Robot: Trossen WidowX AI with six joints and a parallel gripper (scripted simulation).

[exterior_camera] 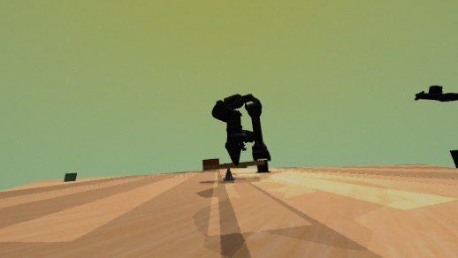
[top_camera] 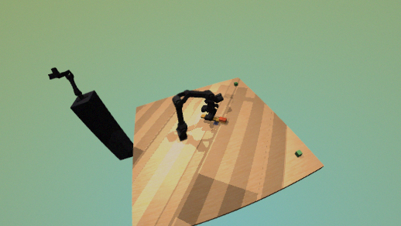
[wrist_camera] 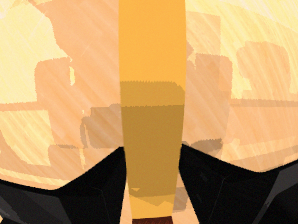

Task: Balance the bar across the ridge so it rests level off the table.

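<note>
Now: the ridge 20 mm ahead of my gripper tip, 20 mm to the right of it and 30 mm below it.
</note>
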